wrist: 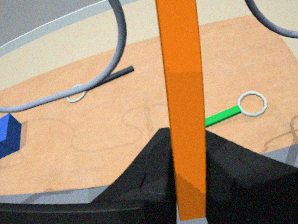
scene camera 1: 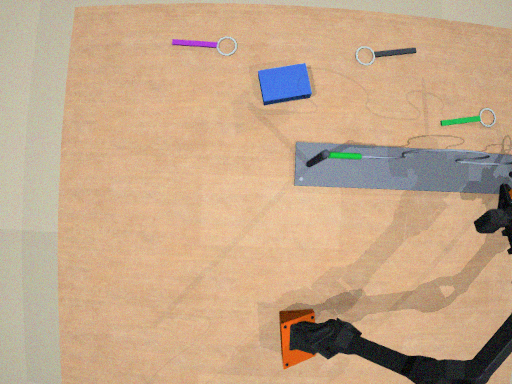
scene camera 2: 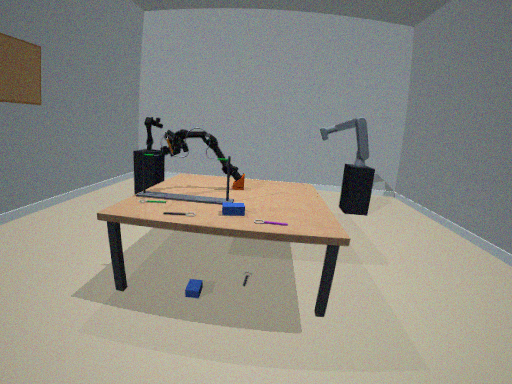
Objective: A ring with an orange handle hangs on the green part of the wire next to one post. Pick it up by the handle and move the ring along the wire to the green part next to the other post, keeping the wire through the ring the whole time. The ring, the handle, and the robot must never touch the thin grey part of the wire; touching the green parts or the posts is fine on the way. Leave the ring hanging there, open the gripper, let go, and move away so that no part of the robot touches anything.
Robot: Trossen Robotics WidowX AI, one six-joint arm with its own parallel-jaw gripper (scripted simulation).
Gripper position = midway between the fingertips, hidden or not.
I see my gripper (wrist: 176, 136) and a blue block (scene camera 1: 290, 83).
